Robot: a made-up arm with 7 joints. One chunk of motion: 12 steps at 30 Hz.
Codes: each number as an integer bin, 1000 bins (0 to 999) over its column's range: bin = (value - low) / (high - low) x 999, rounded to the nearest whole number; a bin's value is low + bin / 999 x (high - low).
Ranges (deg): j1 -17..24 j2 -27..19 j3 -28..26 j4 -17..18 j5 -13..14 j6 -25..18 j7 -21..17
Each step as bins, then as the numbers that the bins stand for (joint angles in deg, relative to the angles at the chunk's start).
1 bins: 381 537 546 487 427 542 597
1 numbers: -1.36 -2.27 1.51 0.06 -1.46 -1.67 1.71
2 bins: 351 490 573 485 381 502 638
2 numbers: -2.59 -4.44 2.97 -0.01 -2.70 -3.39 3.27
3 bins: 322 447 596 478 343 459 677
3 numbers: -3.78 -6.42 4.22 -0.25 -3.73 -5.24 4.75
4 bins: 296 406 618 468 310 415 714
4 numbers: -4.85 -8.31 5.41 -0.60 -4.62 -7.14 6.16
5 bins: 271 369 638 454 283 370 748
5 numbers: -5.88 -10.01 6.49 -1.09 -5.35 -9.07 7.45
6 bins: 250 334 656 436 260 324 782
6 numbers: -6.74 -11.62 7.46 -1.72 -5.97 -11.05 8.75
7 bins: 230 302 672 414 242 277 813
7 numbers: -7.56 -13.09 8.32 -2.50 -6.46 -13.08 9.92
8 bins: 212 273 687 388 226 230 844
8 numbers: -8.30 -14.43 9.14 -3.41 -6.89 -15.10 11.10
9 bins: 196 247 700 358 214 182 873
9 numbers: -8.96 -15.63 9.84 -4.46 -7.22 -17.17 12.21
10 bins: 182 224 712 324 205 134 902
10 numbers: -9.53 -16.69 10.49 -5.65 -7.46 -19.23 13.31
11 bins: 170 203 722 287 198 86 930
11 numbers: -10.02 -17.65 11.03 -6.94 -7.65 -21.30 14.38
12 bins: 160 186 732 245 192 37 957
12 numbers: -10.43 -18.44 11.57 -8.42 -7.81 -23.41 15.40
